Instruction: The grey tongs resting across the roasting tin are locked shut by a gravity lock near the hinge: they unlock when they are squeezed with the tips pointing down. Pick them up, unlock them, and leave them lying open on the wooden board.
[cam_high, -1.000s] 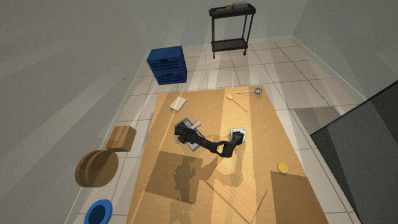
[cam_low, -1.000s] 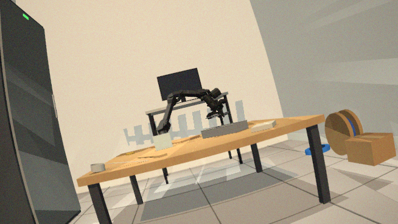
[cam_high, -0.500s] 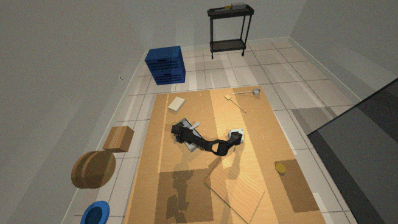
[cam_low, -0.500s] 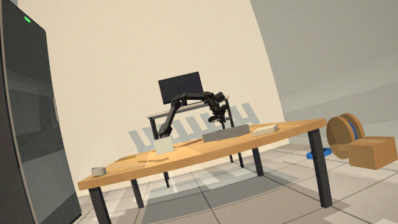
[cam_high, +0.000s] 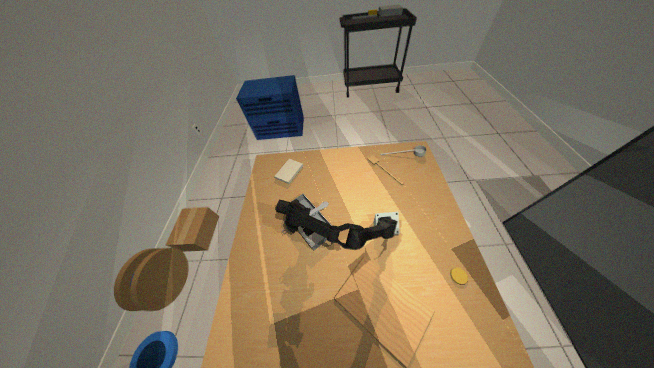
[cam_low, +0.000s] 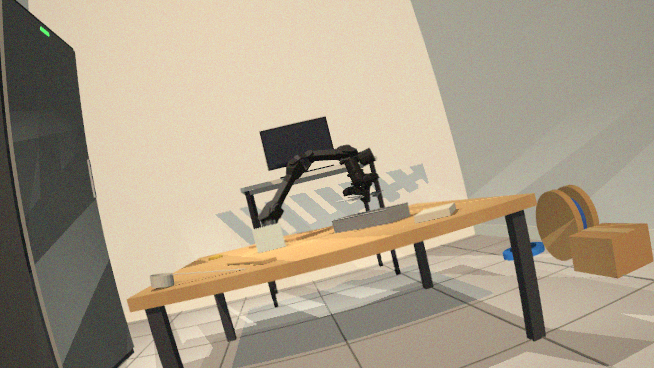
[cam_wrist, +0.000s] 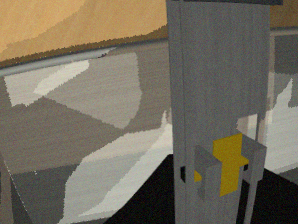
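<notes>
The yellow lock piece is 10 mm ahead of my gripper tip, 20 mm to the left of it and 40 mm above it. From my gripper tip the other things lie so: pale block: 120 mm ahead, 430 mm to the right, 80 mm below; then grey roasting tin: 10 mm behind, 30 mm to the right, 60 mm below; then wooden board: 340 mm behind, 400 mm to the left, 90 mm below.
</notes>
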